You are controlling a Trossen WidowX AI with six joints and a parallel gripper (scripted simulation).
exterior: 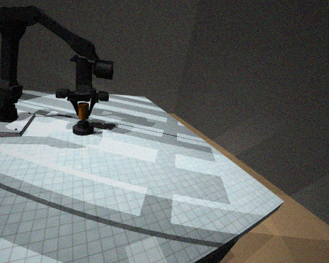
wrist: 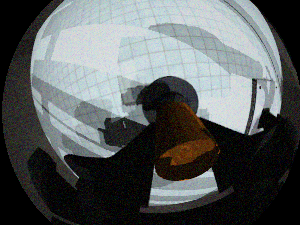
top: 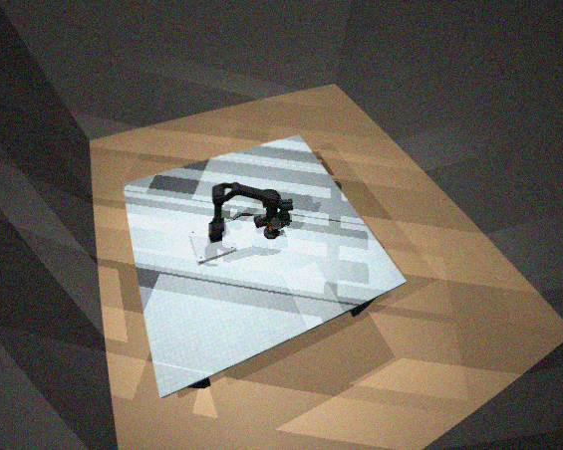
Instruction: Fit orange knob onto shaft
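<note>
Right now the dark round pedestal is 4 cm below my gripper tip. Round my gripper tip: orange knob (3 cm above).
</note>
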